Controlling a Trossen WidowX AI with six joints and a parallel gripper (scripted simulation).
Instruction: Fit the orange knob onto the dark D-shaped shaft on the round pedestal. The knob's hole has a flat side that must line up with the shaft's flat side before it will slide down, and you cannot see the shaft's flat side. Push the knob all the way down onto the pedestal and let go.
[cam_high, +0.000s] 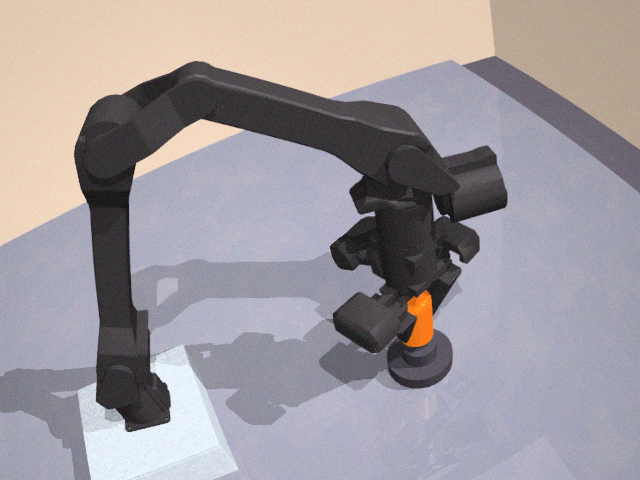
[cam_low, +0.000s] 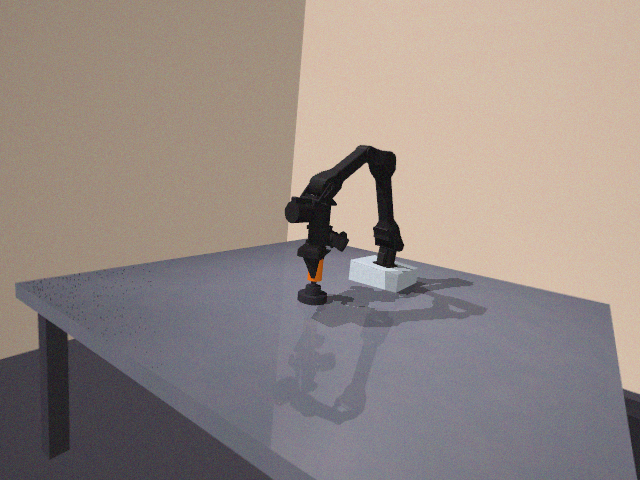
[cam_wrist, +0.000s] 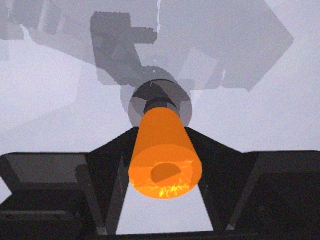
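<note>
Right now the orange knob is 2 cm above my gripper tip. From my gripper tip the other things lie so: round dark pedestal 4 cm below.
</note>
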